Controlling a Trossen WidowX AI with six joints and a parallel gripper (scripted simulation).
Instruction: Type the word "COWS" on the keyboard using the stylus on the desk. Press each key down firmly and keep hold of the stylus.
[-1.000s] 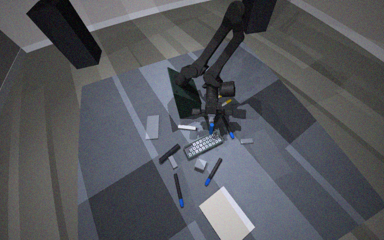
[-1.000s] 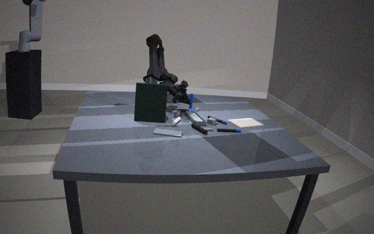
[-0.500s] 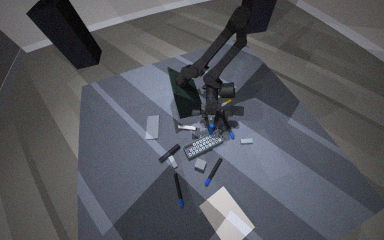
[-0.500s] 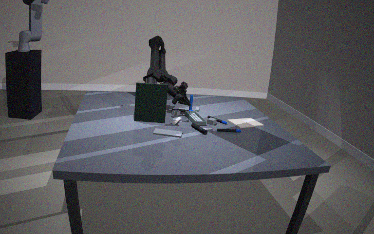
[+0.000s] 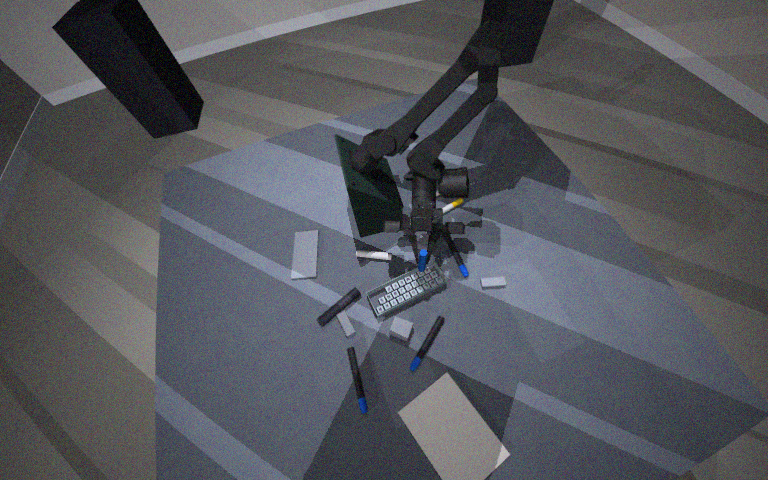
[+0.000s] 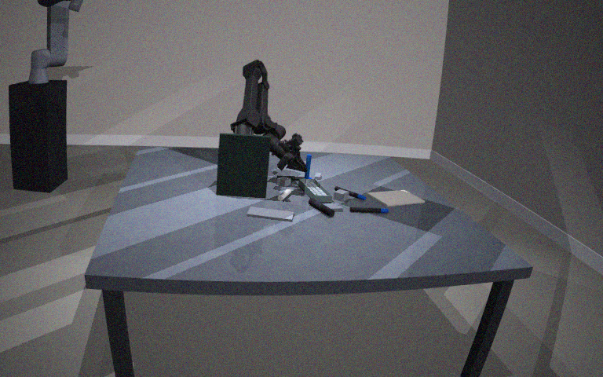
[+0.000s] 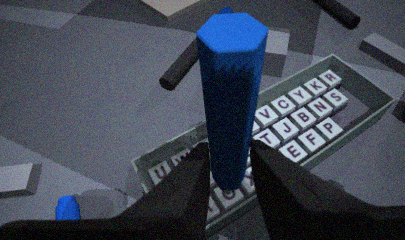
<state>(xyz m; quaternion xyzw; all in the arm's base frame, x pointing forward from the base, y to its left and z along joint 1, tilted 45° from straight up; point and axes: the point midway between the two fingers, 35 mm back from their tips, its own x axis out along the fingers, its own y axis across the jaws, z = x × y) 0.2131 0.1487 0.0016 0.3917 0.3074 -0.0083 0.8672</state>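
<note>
Now: the B key 40 mm ahead of my gripper tip, 80 mm to the right of it and 60 mm below it. From my gripper tip the other things lie so: J key (30 mm ahead, 60 mm to the right, 60 mm below); blue stylus (20 mm below); dark cylinder (40 mm ahead, 220 mm to the right, 60 mm below).
</note>
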